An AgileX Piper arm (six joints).
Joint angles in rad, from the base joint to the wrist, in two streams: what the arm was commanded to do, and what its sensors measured. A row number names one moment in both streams.
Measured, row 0:
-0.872, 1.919, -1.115, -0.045, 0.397, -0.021
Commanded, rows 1 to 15:
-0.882, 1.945, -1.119, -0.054, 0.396, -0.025
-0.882, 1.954, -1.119, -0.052, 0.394, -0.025
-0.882, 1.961, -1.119, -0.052, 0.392, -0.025
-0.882, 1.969, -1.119, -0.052, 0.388, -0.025
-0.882, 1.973, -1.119, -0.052, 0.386, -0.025
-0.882, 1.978, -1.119, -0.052, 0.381, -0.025
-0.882, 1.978, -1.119, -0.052, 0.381, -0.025
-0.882, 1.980, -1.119, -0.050, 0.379, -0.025
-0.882, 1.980, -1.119, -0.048, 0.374, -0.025
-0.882, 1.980, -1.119, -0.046, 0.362, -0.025
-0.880, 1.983, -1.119, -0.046, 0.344, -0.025
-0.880, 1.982, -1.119, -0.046, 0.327, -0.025
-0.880, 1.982, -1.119, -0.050, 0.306, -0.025
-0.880, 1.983, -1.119, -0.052, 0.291, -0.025
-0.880, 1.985, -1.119, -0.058, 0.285, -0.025
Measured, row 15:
-0.876, 1.979, -1.115, -0.048, 0.343, -0.021
